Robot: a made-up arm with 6 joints.
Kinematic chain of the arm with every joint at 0, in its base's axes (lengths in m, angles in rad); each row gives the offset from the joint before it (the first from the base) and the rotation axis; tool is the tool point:
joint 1: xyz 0 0 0.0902 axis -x
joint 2: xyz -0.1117 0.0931 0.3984 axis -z
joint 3: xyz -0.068 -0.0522 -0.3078 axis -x
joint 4: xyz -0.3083 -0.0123 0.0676 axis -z
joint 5: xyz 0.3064 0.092 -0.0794 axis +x
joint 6: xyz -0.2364 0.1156 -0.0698 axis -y
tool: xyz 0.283 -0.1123 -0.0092
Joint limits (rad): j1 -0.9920..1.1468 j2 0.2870..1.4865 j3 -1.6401..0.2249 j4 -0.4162..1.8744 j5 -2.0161..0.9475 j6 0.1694..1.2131
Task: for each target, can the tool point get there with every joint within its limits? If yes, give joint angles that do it. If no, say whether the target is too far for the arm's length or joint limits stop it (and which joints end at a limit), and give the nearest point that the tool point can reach.
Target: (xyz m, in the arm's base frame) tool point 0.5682 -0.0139 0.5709
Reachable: no: joint limits stop it (at a limit: joint 1, joint 2, joint 4) | nearest point 0.1201 0.0828 0.5204 | short by 0.461 m
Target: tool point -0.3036 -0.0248 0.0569
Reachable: yes | joints -0.5374 0.6119 -0.3854 1.3062 -1.7166 0.9052
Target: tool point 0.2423 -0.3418 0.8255
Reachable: no: joint limits stop it (at a limit: joint 1, joint 2, joint 4) | nearest point -0.0031 -0.0641 0.6314 | short by 0.418 m
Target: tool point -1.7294 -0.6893 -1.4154
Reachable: no: too far | nearest point -0.5365 -0.0426 -0.3180 | short by 1.745 m
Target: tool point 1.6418 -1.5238 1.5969
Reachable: no: too far | nearest point 0.0248 -0.0480 0.6147 | short by 2.399 m
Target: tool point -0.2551 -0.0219 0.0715
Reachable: yes | joints 0.9391 0.5694 -1.2849 0.7609 -0.2558 0.5863
